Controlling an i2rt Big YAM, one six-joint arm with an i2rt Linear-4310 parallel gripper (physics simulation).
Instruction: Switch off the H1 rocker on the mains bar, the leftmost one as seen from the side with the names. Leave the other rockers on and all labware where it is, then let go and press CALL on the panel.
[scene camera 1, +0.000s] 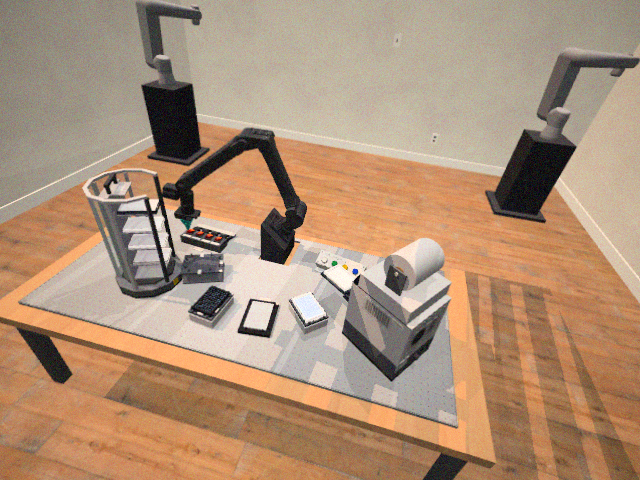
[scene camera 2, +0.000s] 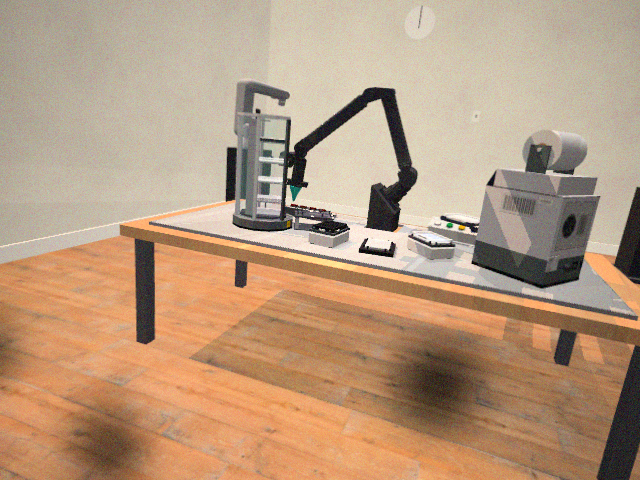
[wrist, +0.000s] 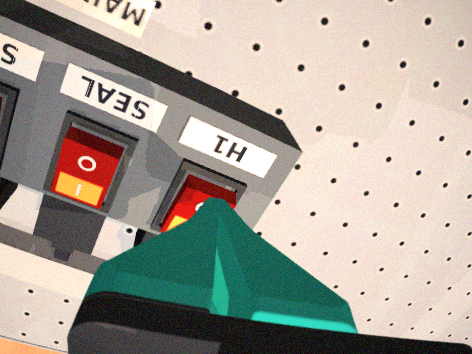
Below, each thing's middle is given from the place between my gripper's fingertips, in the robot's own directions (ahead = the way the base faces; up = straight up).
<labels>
My gripper is now 270 mm short of the tall rack tower (scene camera 1: 119, 199), 20 mm to the left of it and 160 mm below it.
</labels>
